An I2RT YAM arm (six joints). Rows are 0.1 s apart.
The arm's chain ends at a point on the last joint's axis. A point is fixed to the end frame.
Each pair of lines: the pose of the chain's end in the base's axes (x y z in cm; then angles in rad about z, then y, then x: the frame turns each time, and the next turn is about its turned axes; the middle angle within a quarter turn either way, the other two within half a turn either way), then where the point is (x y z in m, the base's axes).
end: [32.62, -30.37, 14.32, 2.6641, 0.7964, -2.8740]
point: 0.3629 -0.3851 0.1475
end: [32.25, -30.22, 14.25, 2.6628, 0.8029, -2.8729]
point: 0.3590 -0.3836 0.1473
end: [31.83, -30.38, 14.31, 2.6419, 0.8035, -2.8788]
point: 0.3534 -0.3858 0.1477
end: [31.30, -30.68, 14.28, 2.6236, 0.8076, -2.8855]
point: 0.3470 -0.3893 0.1474
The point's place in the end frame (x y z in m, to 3 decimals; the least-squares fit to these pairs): -0.052 -0.041 0.060
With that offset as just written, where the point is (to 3 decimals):
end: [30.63, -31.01, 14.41, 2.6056, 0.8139, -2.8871]
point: 0.339 -0.393 0.149
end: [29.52, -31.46, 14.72, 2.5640, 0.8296, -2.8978]
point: 0.325 -0.399 0.153
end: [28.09, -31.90, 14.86, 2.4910, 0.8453, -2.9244]
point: 0.306 -0.405 0.154
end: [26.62, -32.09, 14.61, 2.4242, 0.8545, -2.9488]
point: 0.287 -0.408 0.152
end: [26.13, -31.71, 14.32, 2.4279, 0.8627, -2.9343]
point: 0.281 -0.404 0.150
